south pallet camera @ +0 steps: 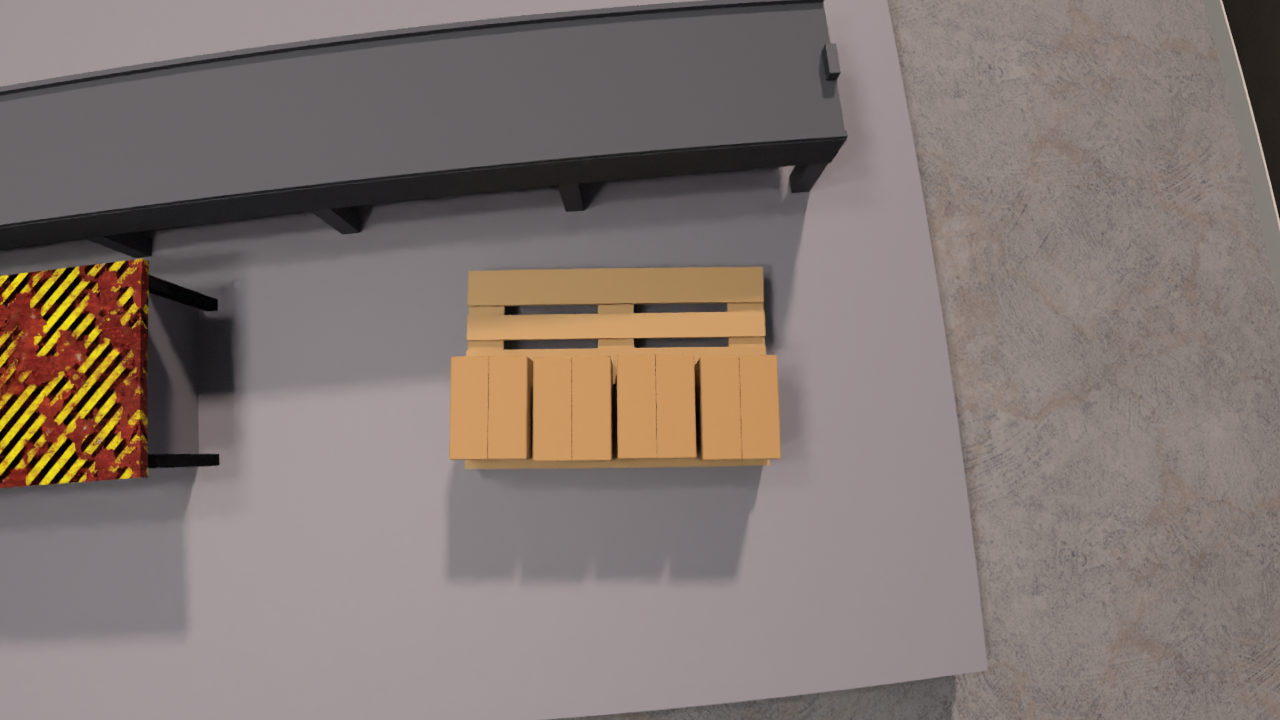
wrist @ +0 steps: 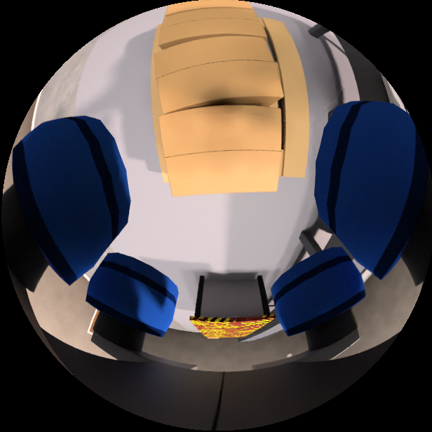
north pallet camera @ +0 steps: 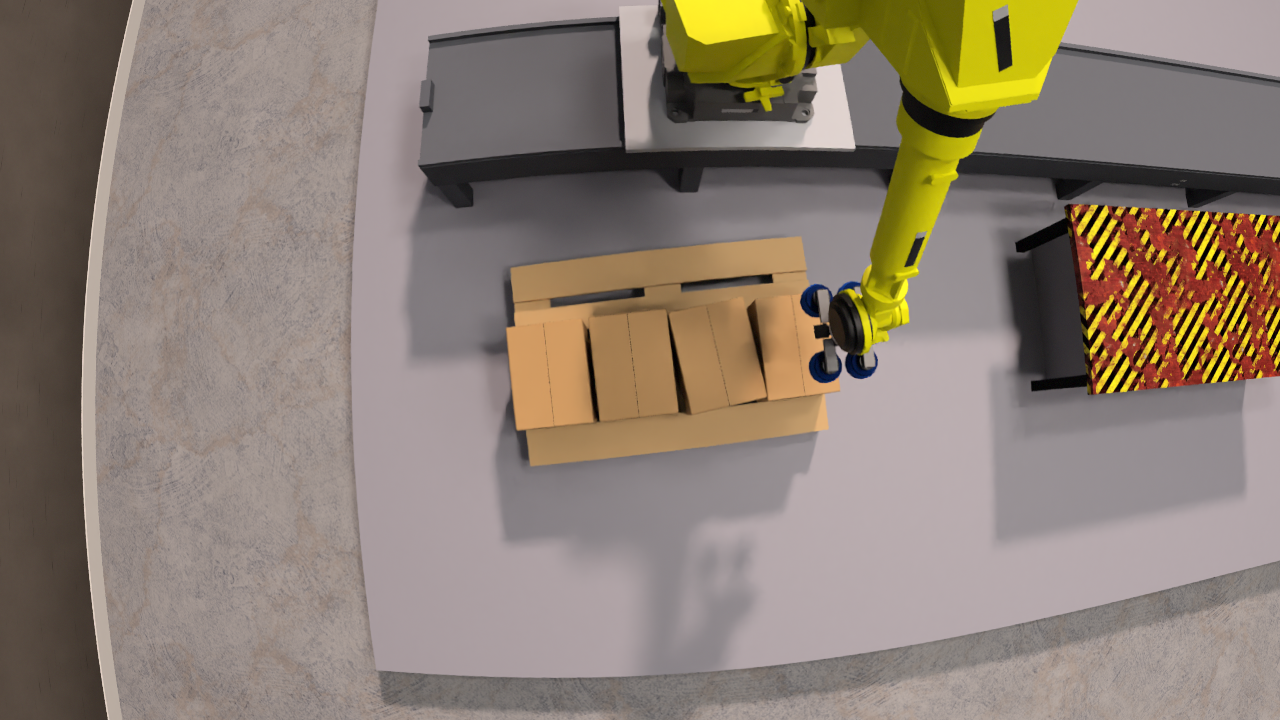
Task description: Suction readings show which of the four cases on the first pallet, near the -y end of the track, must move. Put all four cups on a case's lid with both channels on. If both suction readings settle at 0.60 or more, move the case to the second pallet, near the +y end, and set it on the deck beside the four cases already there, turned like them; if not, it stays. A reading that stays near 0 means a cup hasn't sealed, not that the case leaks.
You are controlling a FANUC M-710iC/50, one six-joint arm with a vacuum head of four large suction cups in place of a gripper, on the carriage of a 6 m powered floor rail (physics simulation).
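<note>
My suction gripper (north pallet camera: 838, 329) (wrist: 224, 240) hangs over the right end of the first pallet (north pallet camera: 662, 268) (wrist: 295, 125). Its four blue cups are clear of the lids and hold no case. The rightmost case (north pallet camera: 787, 349) (wrist: 222, 172) is the nearest one and is partly hidden by the head in the north view. The third case (north pallet camera: 718, 355) (wrist: 220, 80) is turned a little against its neighbours. The second case (north pallet camera: 635, 365) and the leftmost case (north pallet camera: 550, 376) stand beyond it. On the second pallet (south pallet camera: 617, 286), four cases (south pallet camera: 488, 407) (south pallet camera: 571, 407) (south pallet camera: 656, 407) (south pallet camera: 739, 407) stand in one straight row.
A striped red and yellow table (north pallet camera: 1181, 300) (south pallet camera: 71, 376) (wrist: 232, 327) stands between the pallets. The dark floor rail (north pallet camera: 519, 98) (south pallet camera: 447, 98) runs behind both, with the white carriage (north pallet camera: 738, 136) behind the first pallet. Slatted deck shows on the rail side of the second pallet's cases.
</note>
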